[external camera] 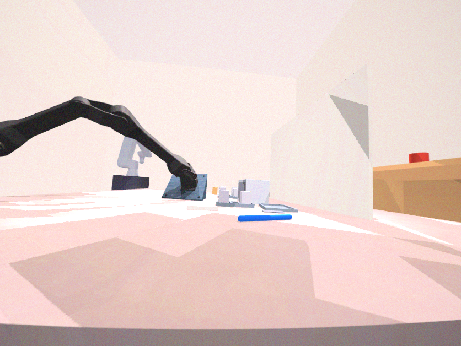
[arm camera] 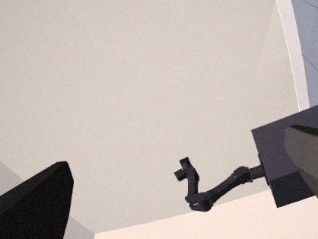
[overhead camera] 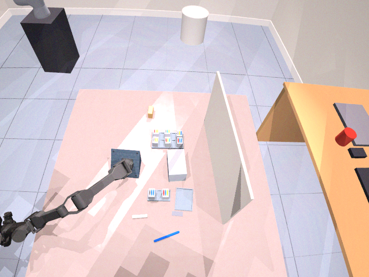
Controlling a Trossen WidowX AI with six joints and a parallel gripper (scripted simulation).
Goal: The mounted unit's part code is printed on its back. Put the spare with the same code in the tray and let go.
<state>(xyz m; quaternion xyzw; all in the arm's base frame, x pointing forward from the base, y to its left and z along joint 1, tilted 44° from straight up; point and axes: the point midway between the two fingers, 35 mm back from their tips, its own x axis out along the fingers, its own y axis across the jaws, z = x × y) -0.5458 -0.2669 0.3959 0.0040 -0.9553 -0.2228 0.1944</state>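
My gripper tip is 86 cm short of the grey spare cube, 73 cm to the right of it and 13 cm above it. From my gripper tip the other things lie so: small grey piece (89 cm ahead, 23 cm to the left, 17 cm below); then white bar (69 cm ahead, 20 cm to the left, 17 cm below); then blue pen (84 cm ahead, 17 cm below, 11 cm to the left).
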